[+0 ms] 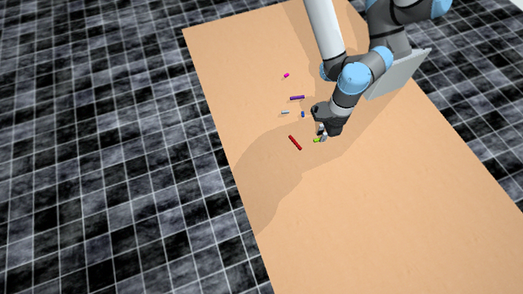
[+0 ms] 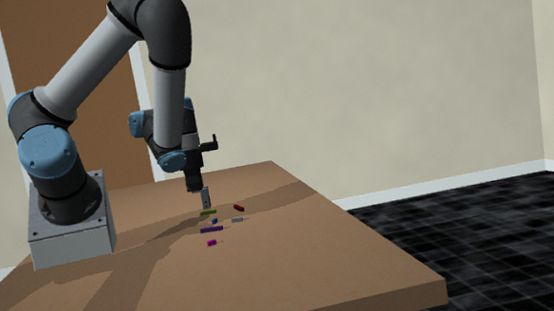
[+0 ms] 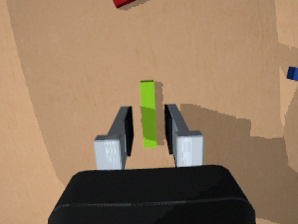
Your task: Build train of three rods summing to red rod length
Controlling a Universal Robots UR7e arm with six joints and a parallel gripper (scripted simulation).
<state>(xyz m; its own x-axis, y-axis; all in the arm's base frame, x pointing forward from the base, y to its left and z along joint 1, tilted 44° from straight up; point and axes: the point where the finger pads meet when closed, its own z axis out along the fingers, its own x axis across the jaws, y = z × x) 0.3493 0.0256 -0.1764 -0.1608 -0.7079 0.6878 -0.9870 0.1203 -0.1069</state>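
Right now my hand is 30 mm above the lime rod. Also, from my hand: red rod 90 mm ahead, 30 mm to the right, 30 mm below; purple rod 10 mm behind, 210 mm to the right, 30 mm below; grey rod 60 mm ahead, 170 mm to the right, 30 mm below.
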